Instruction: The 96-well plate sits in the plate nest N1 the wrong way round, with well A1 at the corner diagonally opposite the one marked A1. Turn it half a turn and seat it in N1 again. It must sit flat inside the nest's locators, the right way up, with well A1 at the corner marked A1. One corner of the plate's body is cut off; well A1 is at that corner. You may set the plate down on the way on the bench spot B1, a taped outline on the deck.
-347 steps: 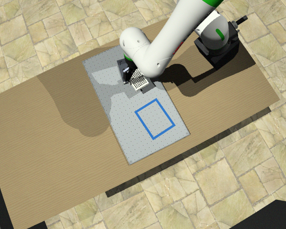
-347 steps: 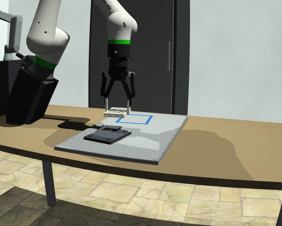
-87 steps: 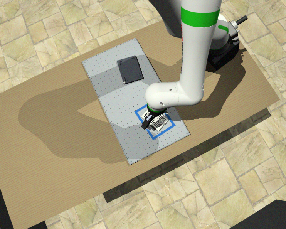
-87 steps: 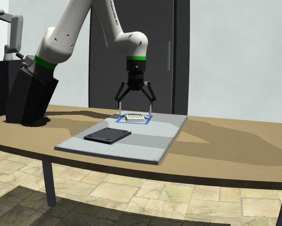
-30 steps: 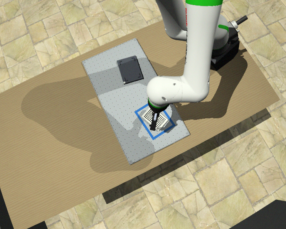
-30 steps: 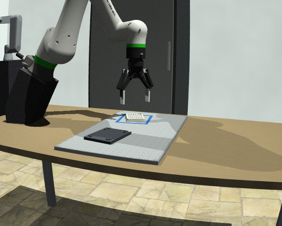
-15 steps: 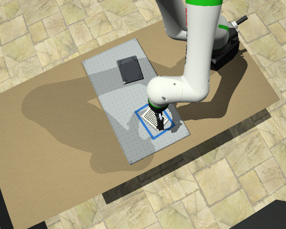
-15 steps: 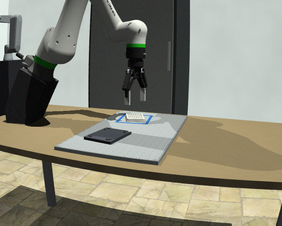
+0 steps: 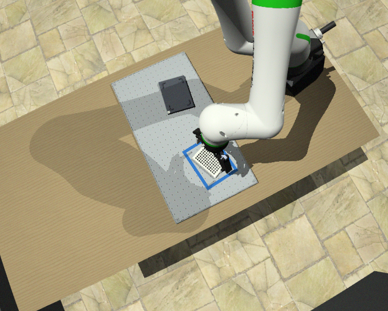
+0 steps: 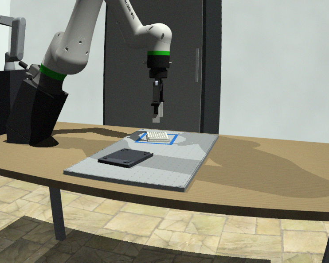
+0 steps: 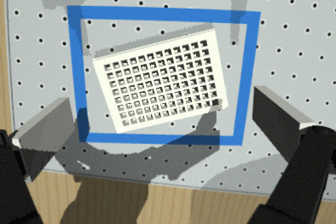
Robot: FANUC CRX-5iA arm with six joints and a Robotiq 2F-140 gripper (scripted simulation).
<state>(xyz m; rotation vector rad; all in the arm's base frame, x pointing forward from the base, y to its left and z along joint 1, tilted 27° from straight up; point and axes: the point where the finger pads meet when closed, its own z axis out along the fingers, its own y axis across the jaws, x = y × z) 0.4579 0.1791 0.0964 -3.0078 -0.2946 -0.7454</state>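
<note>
My hand is 8 cm above the white 96-well plate. The rest, counted from my hand: dark plate nest N1: 34 cm to the right, 8 cm below; then A1 label: 27 cm to the right, 8 cm below, 7 cm ahead.
</note>
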